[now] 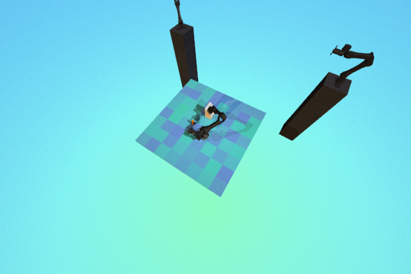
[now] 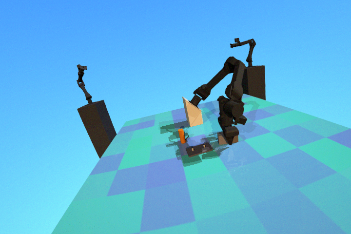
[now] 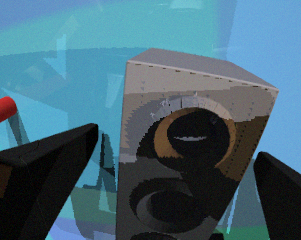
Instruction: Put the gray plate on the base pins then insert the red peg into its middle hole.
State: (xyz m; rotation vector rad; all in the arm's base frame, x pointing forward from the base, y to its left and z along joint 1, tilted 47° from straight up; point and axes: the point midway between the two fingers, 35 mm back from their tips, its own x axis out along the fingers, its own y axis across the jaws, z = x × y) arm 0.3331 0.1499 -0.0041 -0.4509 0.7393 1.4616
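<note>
Right now my gripper tip is 160 mm to the left of the dark base and 10 mm short of it. Round my gripper tip: red peg 110 mm behind, 30 mm above, 20 mm to the left; gray plate 30 mm above; orange cylinder 220 mm to the right, 100 mm behind, 30 mm above.
</note>
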